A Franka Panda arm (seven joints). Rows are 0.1 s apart.
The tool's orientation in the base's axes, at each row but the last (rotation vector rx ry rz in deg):
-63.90, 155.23, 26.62
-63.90, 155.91, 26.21
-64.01, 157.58, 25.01
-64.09, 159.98, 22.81
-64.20, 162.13, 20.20
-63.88, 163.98, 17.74
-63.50, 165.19, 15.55
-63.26, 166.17, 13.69
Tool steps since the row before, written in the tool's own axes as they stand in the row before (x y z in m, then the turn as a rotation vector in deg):
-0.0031, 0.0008, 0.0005, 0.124, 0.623, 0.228
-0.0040, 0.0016, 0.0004, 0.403, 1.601, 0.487
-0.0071, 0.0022, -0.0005, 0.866, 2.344, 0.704
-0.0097, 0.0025, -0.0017, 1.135, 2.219, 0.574
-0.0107, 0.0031, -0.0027, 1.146, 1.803, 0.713
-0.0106, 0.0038, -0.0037, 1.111, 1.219, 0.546
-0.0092, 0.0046, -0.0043, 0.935, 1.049, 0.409
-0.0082, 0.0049, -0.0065, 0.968, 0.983, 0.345
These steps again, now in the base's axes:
0.0016, 0.0027, 0.0006, -0.519, 0.416, -0.112
0.0017, 0.0038, 0.0010, -1.398, 0.981, -0.216
0.0035, 0.0060, 0.0026, -2.244, 1.252, -0.373
0.0053, 0.0077, 0.0040, -2.352, 0.950, -0.326
0.0057, 0.0087, 0.0049, -2.077, 0.683, -0.539
0.0053, 0.0090, 0.0056, -1.654, 0.252, -0.468
0.0039, 0.0087, 0.0058, -1.406, 0.220, -0.341
0.0031, 0.0080, 0.0077, -1.385, 0.139, -0.289

